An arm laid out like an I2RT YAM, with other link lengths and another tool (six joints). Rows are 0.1 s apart.
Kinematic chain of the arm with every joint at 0, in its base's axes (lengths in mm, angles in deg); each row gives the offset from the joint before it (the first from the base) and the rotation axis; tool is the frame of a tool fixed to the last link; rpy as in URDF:
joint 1: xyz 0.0 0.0 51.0 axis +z
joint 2: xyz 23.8 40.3 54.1 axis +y
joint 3: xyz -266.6 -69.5 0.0 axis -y
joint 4: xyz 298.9 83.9 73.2 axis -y
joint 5: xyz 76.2 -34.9 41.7 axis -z
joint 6: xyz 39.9 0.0 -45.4 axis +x
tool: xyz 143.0 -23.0 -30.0 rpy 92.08 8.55 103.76
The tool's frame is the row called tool.
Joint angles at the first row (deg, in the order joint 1, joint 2, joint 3, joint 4, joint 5, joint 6):
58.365, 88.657, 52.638, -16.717, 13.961, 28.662
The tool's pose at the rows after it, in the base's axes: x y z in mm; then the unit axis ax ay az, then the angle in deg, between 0 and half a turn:
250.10 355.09 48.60 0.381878 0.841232 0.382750 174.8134
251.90 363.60 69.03 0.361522 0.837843 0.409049 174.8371
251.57 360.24 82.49 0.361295 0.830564 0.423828 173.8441
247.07 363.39 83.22 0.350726 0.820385 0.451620 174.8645
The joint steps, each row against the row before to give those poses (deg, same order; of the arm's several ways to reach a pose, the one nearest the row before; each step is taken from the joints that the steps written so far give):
0.084, -1.947, 0.313, 1.628, -1.266, -2.018
0.127, -2.171, 0.277, 1.165, -0.961, -1.640
0.176, -2.660, -0.861, 0.136, 0.944, 0.159
0.109, -2.271, -3.506, 4.615, -1.490, 0.057

